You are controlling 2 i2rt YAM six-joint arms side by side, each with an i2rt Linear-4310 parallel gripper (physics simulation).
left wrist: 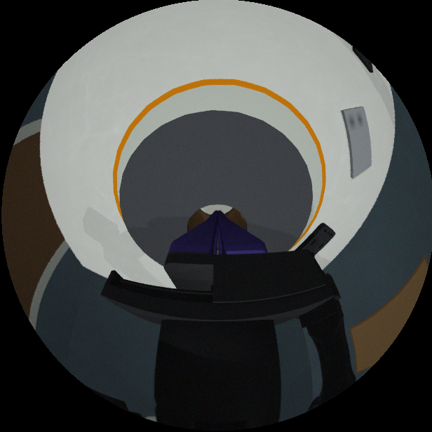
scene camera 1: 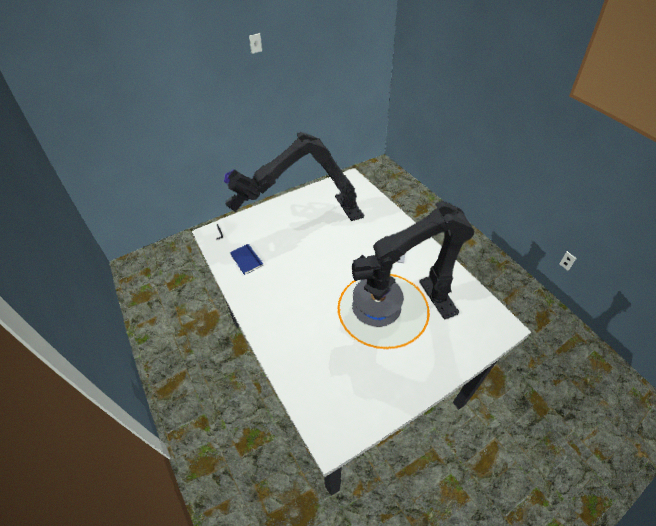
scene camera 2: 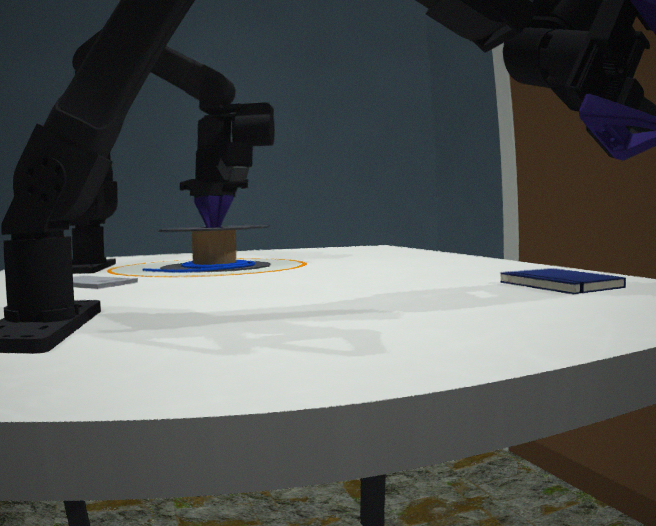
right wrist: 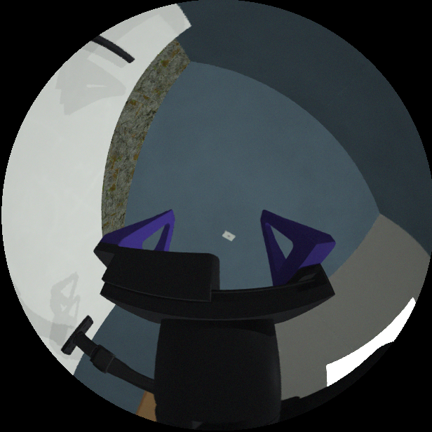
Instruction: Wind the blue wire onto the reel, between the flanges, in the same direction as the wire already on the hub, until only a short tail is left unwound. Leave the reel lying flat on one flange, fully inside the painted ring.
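Places are measured from the left arm's base along level axes (x back, y up, z left), in centimetres.
Pixels of known places: left gripper, fingertip midpoint: (scene camera 1: 377, 299) (scene camera 2: 213, 241); left arm's base, link origin: (scene camera 1: 438, 297) (scene camera 2: 88, 268); right arm's base, link origin: (scene camera 1: 349, 206) (scene camera 2: 42, 328).
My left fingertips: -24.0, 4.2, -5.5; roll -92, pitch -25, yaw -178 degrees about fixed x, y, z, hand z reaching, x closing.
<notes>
Ahead of a thing's pixels: the offset from my left fingertips to its middle, as dx, dy, dz. "*": to the spot under its first point.
The reel lies flat on one flange inside the orange painted ring (scene camera 1: 428, 311) (scene camera 2: 305, 263) (left wrist: 220, 81). Its grey upper flange (scene camera 1: 365, 309) (scene camera 2: 251, 226) (left wrist: 215, 160) and brown hub @(* -0.2, -0.6, -3.6) (scene camera 2: 213, 246) (left wrist: 197, 220) show. The blue wire (scene camera 1: 375, 317) (scene camera 2: 219, 265) loops low around the hub on the lower flange; a straight stretch of it reaches left over the flange's edge in scene camera 2. My left gripper (scene camera 2: 212, 225) (left wrist: 217, 215) is shut and empty, pointing down, its tips at the hub's top opening. My right gripper (right wrist: 217, 214) is open and empty, raised far from the reel.
A blue book @(-40.7, -3.6, -41.2) (scene camera 1: 246, 259) (scene camera 2: 564, 278) lies near the table's far-left corner in scene camera 1, with a small black bent object @(-49.5, -3.8, -62.6) (scene camera 1: 219, 231) (right wrist: 114, 49) beside it. A flat grey box @(+16.9, -3.9, -21.5) (scene camera 2: 104, 281) (left wrist: 358, 142) lies near the ring, by the arm bases.
</notes>
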